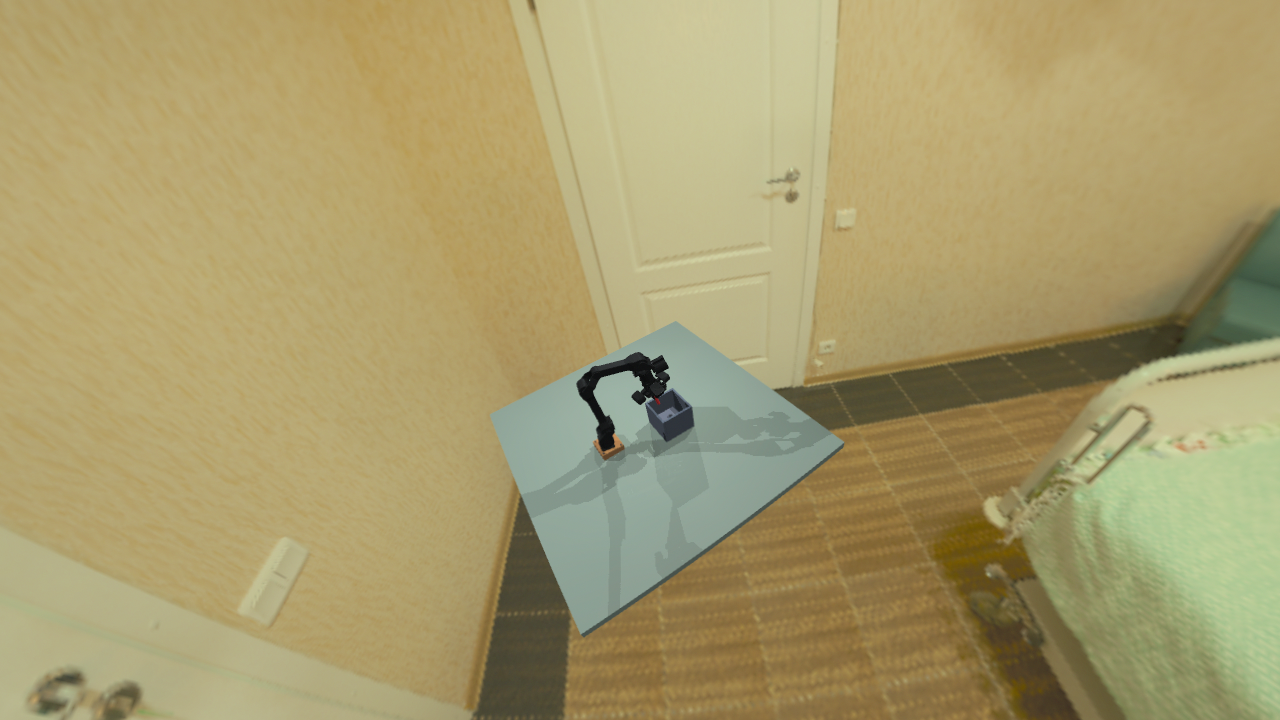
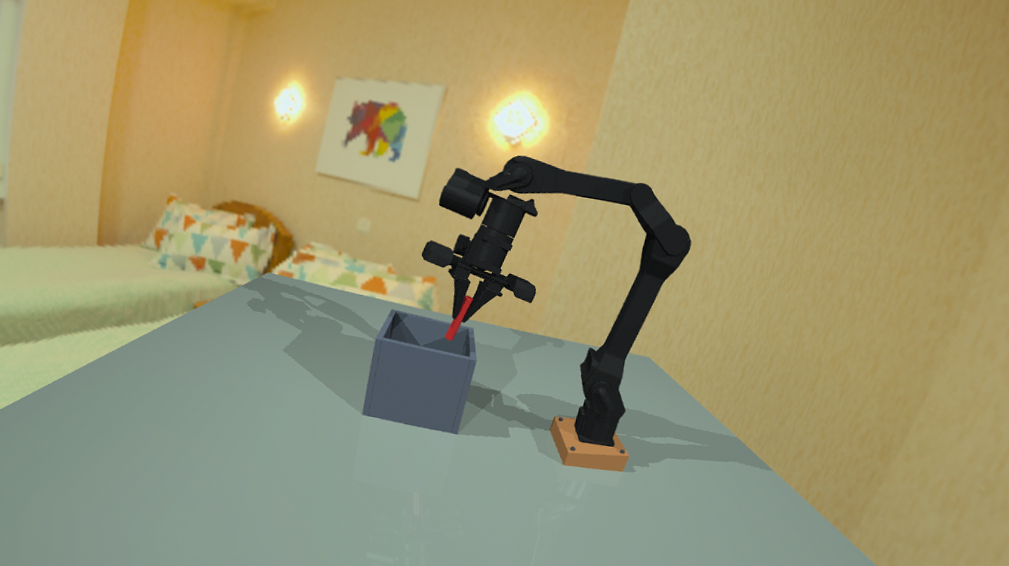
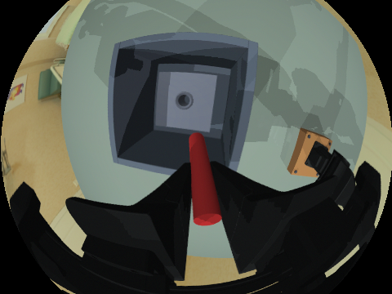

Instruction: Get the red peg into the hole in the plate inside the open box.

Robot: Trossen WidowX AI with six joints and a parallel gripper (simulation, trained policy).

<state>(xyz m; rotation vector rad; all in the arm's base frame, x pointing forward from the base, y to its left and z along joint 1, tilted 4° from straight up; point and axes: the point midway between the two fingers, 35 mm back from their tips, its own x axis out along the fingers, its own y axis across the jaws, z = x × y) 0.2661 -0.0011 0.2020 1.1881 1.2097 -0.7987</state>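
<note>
The plate is 40 mm ahead of my gripper tip, 30 mm to the right of it and 140 mm below it. The rest, counted from my gripper tip: small red peg: right at my gripper tip.
</note>
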